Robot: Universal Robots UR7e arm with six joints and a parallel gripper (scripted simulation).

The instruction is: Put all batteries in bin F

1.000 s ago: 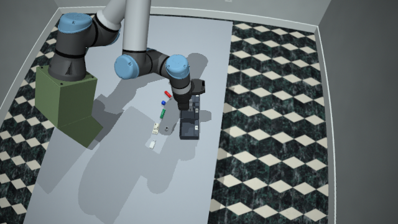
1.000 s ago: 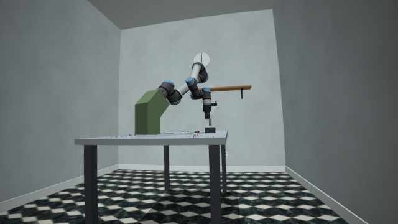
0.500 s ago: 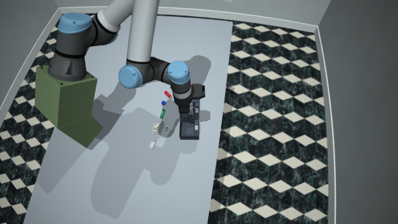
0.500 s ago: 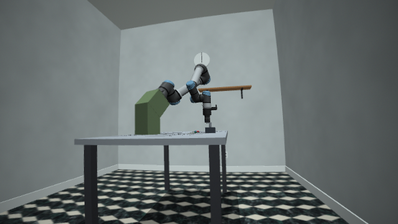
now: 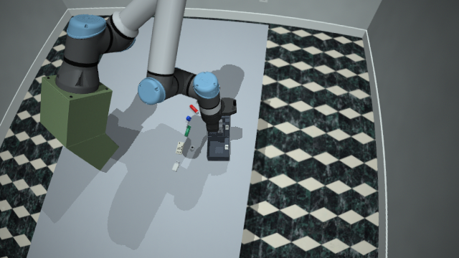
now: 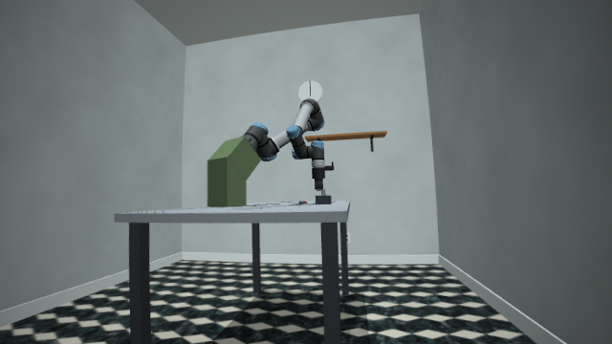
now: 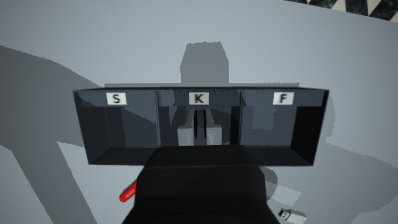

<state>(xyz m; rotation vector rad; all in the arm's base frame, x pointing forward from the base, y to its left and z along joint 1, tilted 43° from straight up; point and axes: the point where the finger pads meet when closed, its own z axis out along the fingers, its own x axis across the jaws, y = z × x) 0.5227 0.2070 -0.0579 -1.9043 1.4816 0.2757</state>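
My hand is 1 cm past the dark bin and 1 cm above it. The rest, counted from my hand: green battery: 13 cm behind, 4 cm to the right, 3 cm below; blue die: 15 cm behind, 3 cm below, 1 cm to the left; ring-shaped part: 10 cm to the right, 8 cm behind, 3 cm below.
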